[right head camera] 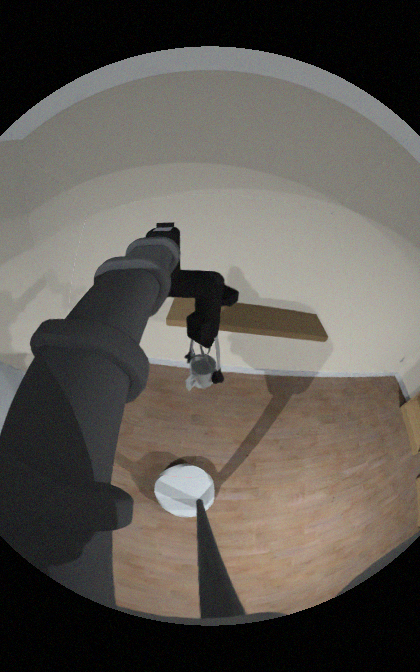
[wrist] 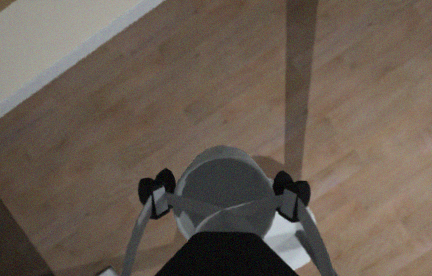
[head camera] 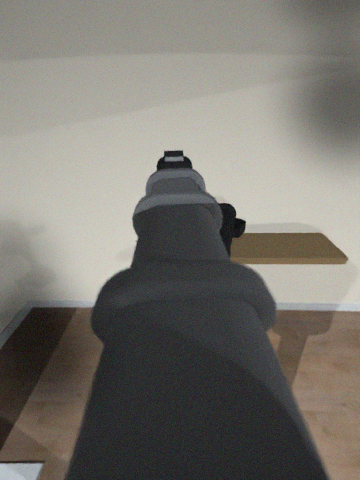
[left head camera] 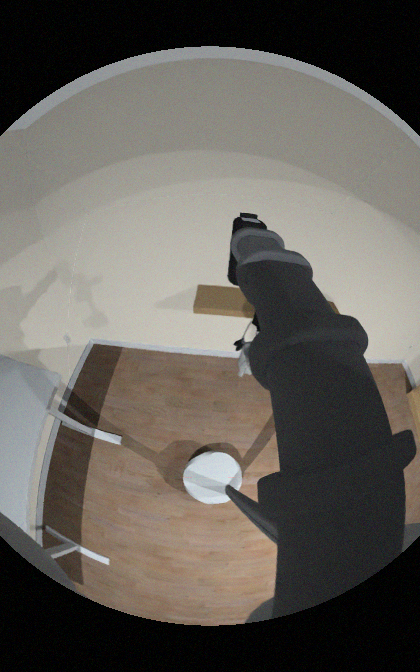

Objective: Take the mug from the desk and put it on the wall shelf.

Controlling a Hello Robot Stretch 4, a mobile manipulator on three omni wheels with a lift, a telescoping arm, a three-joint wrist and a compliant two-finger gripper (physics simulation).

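A light grey mug (right head camera: 201, 378) (wrist: 224, 192) hangs upright in my gripper (right head camera: 204, 367) (wrist: 223, 186), which is shut on it with one fingertip on each side. The mug's open top faces the wrist camera. In the left head view a small part of the mug (left head camera: 244, 363) shows beside the arm. The brown wall shelf (head camera: 285, 247) (left head camera: 220, 300) (right head camera: 275, 321) is fixed to the far wall. In the right head view the mug shows below the shelf's front edge, nearer to the camera. The arm hides part of the shelf in the head and left head views.
The robot's dark arm (head camera: 185, 390) (left head camera: 330, 415) (right head camera: 70, 415) reaches toward the wall. A grey-white desk (left head camera: 25, 430) stands at the left. The robot's round white base part (left head camera: 212, 477) (right head camera: 185, 490) is on the floor side. Wooden furniture (right head camera: 412, 425) shows at the right edge.
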